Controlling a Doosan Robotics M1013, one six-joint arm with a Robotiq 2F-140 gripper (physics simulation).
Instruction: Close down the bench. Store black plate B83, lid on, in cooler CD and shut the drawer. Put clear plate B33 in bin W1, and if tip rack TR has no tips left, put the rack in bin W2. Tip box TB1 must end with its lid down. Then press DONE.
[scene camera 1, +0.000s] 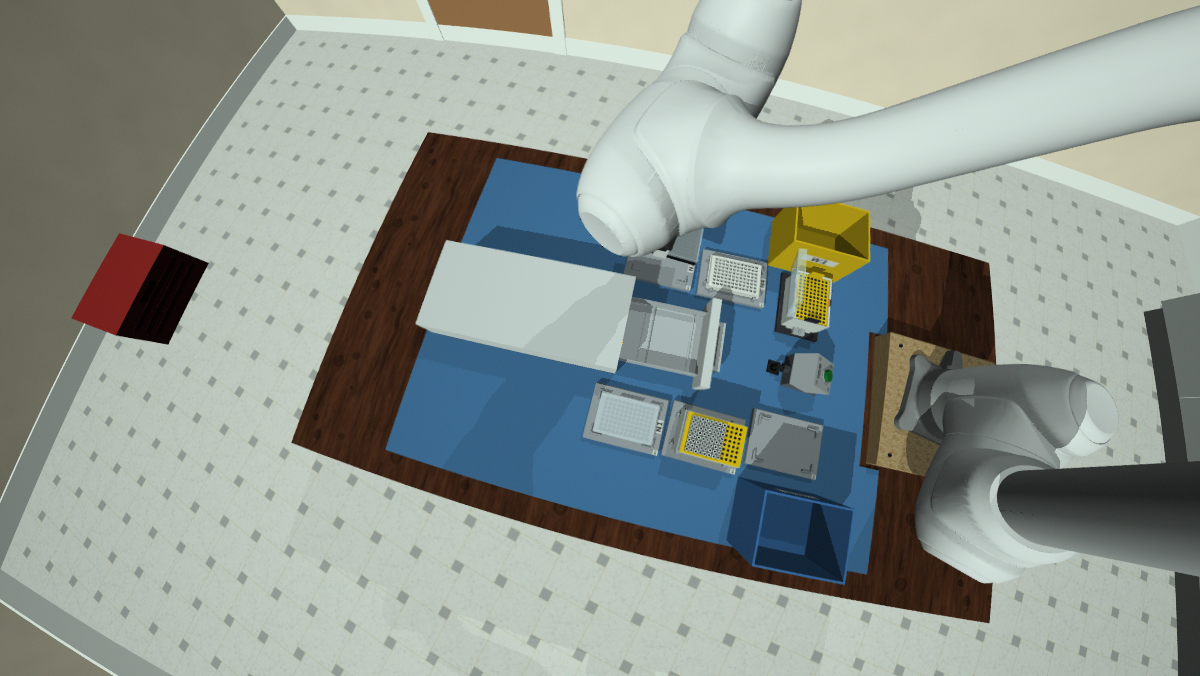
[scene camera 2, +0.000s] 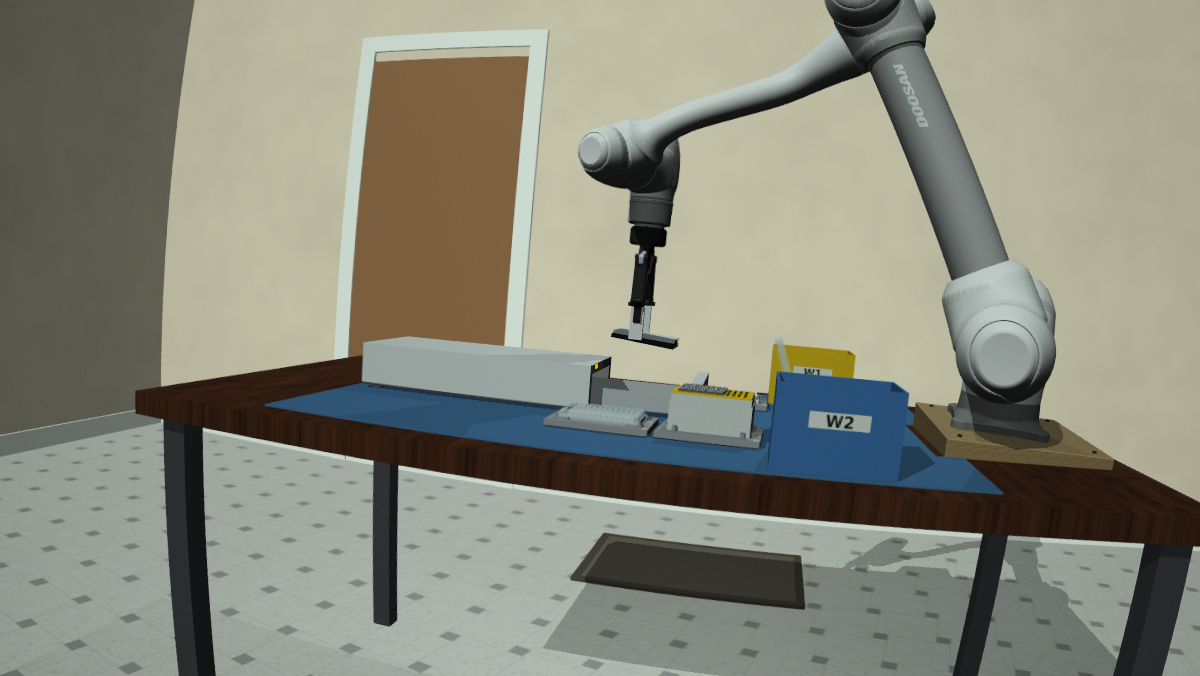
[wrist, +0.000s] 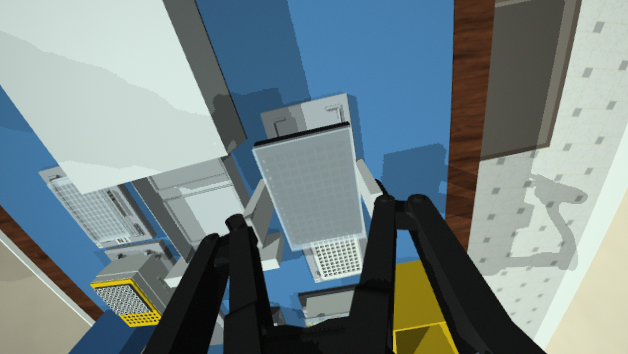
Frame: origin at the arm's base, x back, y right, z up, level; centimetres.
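Where they show: gripper, fingertip midpoint: (scene camera 2: 638, 337) (wrist: 313, 181); arm's base, origin of the base link: (scene camera 1: 933, 404) (scene camera 2: 995, 425).
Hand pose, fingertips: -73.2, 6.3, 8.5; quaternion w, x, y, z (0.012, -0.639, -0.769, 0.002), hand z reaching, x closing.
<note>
Each offset is from my fingertips to the top centre of the thing, as dx, dy, dz. "pt": to the spot under its first point.
My gripper (scene camera 2: 641, 327) (wrist: 313, 181) is shut on the black plate @[+1.5, +0.3, +1.7] (scene camera 2: 659, 340) (wrist: 310, 175), held level by its long sides high above the bench, with a translucent lid on. Cooler CD (scene camera 1: 529, 306) (scene camera 2: 478, 369) (wrist: 100, 110) has its drawer (scene camera 1: 712, 344) (wrist: 202, 215) open. A clear plate @[+8.3, -37.2, -9.2] (scene camera 1: 628, 415) (scene camera 2: 600, 412) (wrist: 90, 207) sits in nest N1. A yellow-topped rack @[+25.3, -34.0, -4.2] (scene camera 1: 712, 437) (wrist: 122, 300) holds tips in part of its holes. A white gridded rack or plate @[+19.0, +3.6, -9.2] (scene camera 1: 735, 275) (wrist: 337, 257) stands behind the drawer. A yellow-topped box @[+36.6, +4.0, -4.4] (scene camera 1: 811, 299) has its lid upright. The green button @[pt +43.5, -12.3, -4.4] (scene camera 1: 827, 375) shows.
Yellow bin W1 @[+33.9, +19.4, +0.2] (scene camera 1: 843, 220) (scene camera 2: 814, 358) stands at the back right. Blue bin W2 @[+45.6, -43.9, +0.2] (scene camera 1: 743, 522) (scene camera 2: 839, 453) is at the front right. An empty grey nest @[+42.6, -28.4, -10.0] (scene camera 1: 785, 445) lies beside the yellow-topped rack. Another empty nest @[+1.4, +0.5, -10.2] (wrist: 312, 112) lies beneath the held plate.
</note>
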